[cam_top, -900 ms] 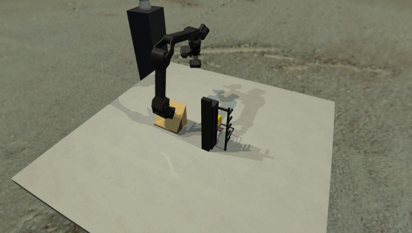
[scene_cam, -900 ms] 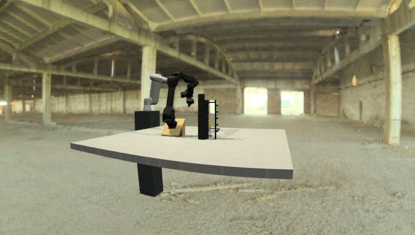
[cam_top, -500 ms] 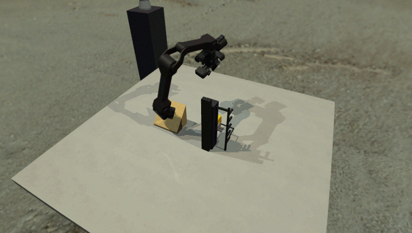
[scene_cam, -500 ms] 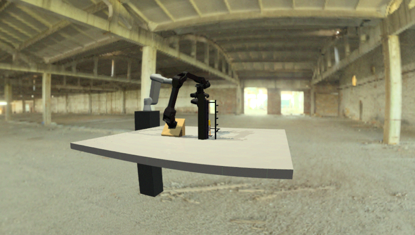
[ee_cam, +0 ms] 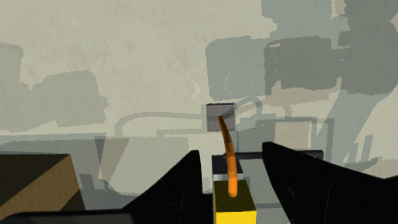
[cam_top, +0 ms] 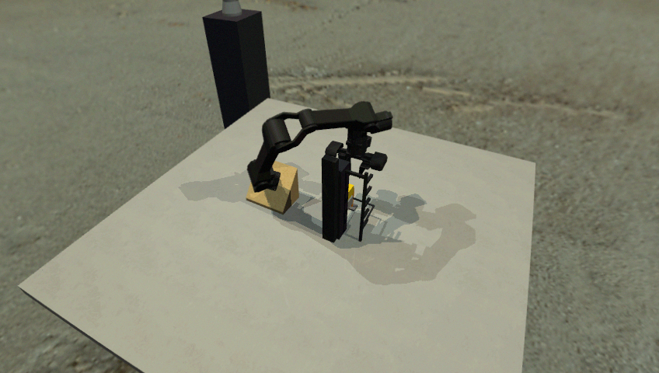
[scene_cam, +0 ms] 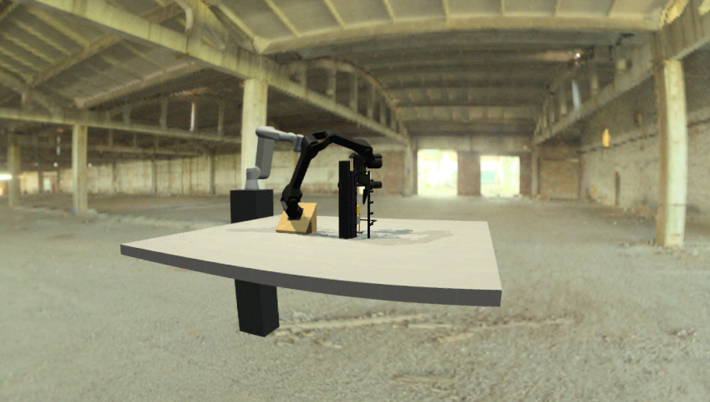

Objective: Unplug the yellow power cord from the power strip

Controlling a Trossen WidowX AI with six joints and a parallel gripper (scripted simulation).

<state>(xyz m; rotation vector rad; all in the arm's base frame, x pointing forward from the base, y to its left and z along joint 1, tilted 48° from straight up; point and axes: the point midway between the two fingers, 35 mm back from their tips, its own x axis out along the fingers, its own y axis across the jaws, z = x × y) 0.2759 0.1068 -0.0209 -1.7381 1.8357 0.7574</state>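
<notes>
Now: gripper tip 80 mm to the left of the yellow plug and 10 mm above it.
</notes>
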